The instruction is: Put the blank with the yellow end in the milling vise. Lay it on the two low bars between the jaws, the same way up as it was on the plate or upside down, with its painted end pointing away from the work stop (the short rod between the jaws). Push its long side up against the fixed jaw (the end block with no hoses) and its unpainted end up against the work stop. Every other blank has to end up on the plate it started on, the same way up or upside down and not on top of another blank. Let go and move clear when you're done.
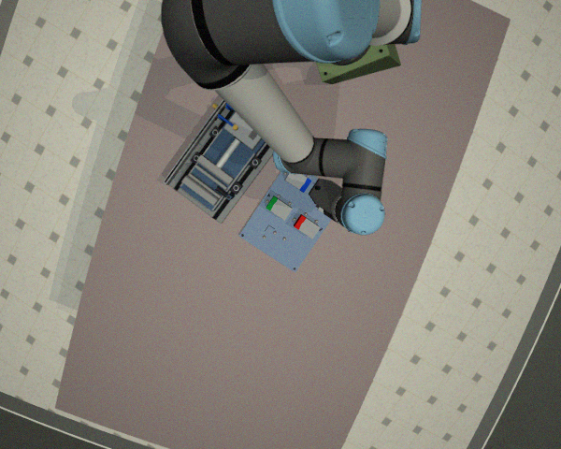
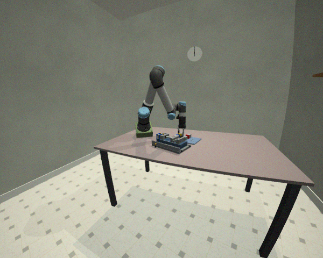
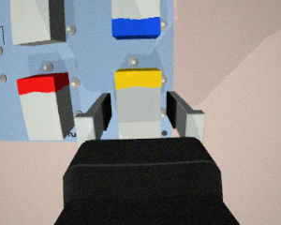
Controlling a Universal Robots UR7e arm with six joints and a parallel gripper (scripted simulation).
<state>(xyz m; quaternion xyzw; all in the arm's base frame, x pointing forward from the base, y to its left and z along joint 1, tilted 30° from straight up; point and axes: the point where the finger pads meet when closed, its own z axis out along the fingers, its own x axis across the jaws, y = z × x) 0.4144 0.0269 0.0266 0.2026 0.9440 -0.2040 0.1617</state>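
The yellow-ended blank is 2 cm below my hand. Also, from my hand: plate: 6 cm ahead, 8 cm to the right, 5 cm below; then blue-ended blank: 4 cm behind, 8 cm to the right, 2 cm below; then red-ended blank: 8 cm ahead, 4 cm to the right, 2 cm below.
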